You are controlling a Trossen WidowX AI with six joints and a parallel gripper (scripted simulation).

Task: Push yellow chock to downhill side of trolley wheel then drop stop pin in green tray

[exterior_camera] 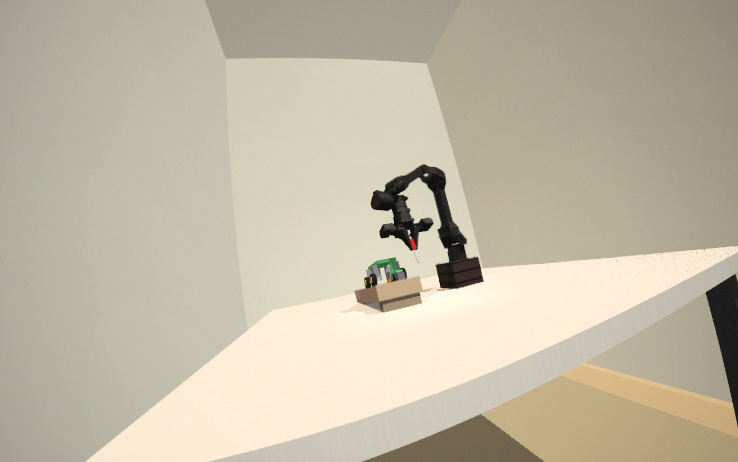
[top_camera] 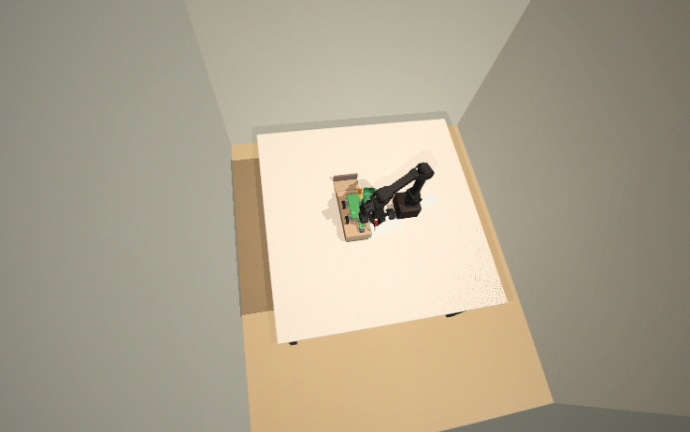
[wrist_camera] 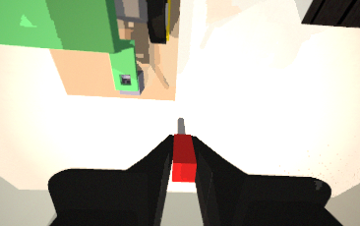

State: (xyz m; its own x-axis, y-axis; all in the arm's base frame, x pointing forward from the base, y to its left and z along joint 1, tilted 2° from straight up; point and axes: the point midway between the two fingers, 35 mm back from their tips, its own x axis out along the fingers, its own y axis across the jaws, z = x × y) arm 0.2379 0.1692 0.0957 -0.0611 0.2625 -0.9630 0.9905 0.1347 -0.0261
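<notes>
My gripper tip is now 260 mm to the left of the green tray, 180 mm above it and 10 mm past it. The rest, counted from my gripper tip: green trolley 120 mm to the right, 100 mm ahead, 60 mm below; then tan ramp 130 mm below, 120 mm to the right, 100 mm ahead; then red-headed stop pin right at my gripper tip.
</notes>
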